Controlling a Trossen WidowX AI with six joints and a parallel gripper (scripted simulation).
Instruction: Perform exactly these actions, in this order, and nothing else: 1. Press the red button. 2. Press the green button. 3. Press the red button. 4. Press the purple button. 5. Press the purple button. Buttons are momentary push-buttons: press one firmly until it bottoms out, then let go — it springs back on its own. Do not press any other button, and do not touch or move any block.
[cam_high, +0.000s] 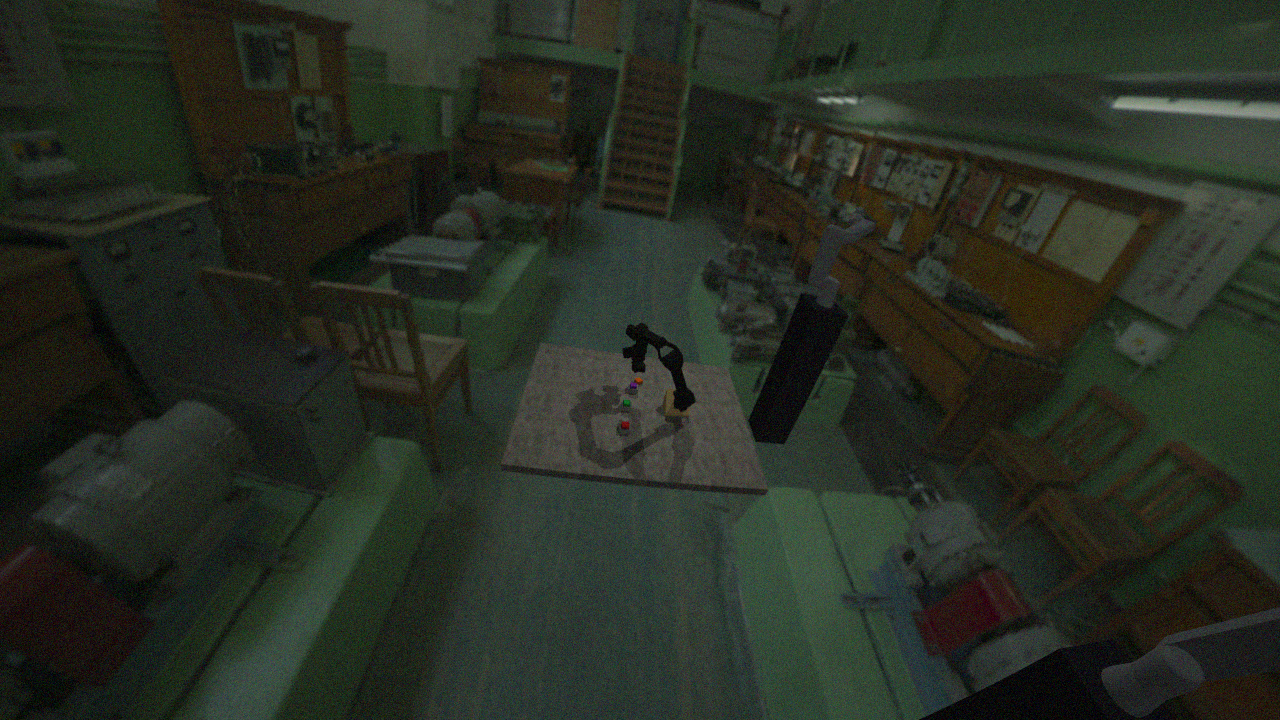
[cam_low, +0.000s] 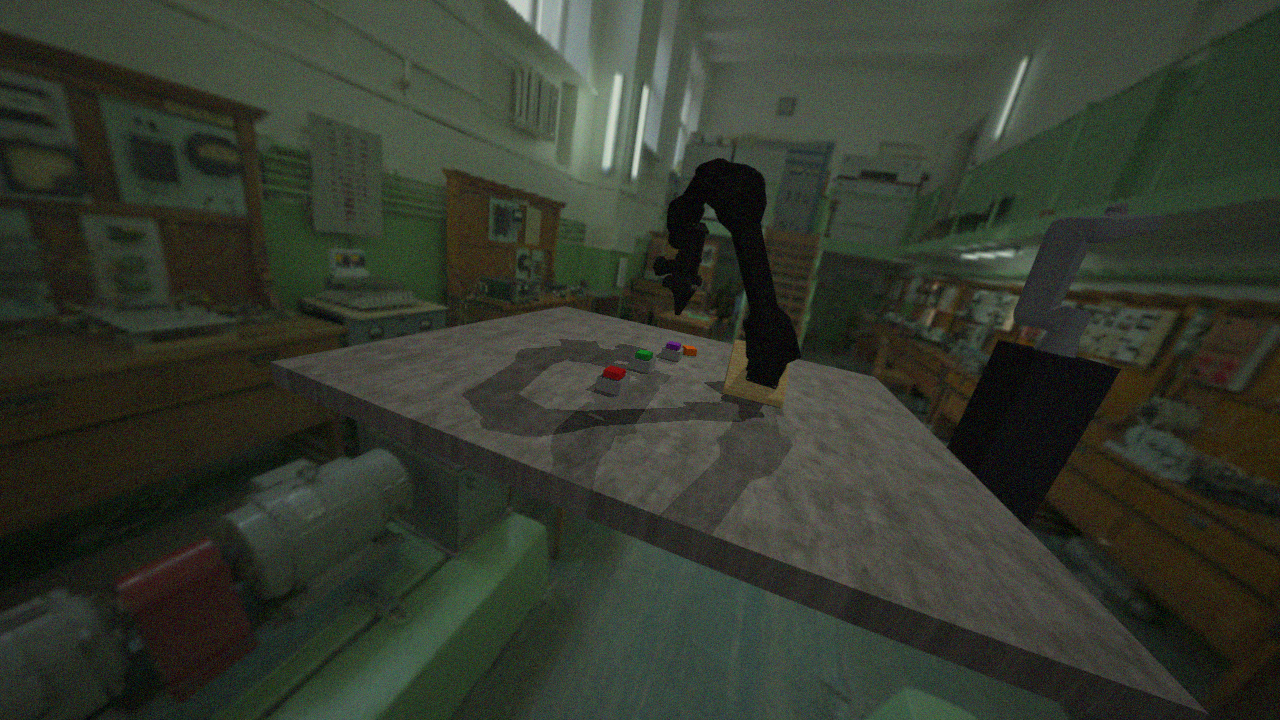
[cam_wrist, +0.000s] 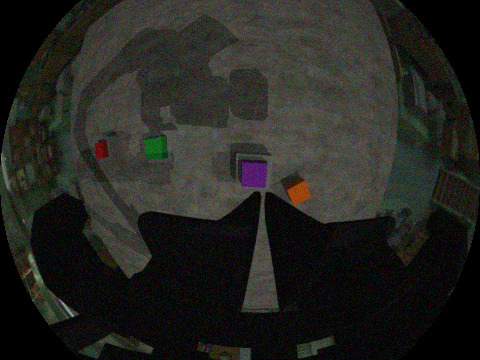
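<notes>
Right now my gripper tip is 1 cm past the purple button and 8 cm above it. From my gripper tip the other things lie so: green button 3 cm ahead, 15 cm to the left, 8 cm below; then orange block 4 cm behind, 7 cm to the right, 10 cm below; then red button 3 cm ahead, 30 cm to the left, 8 cm below.
</notes>
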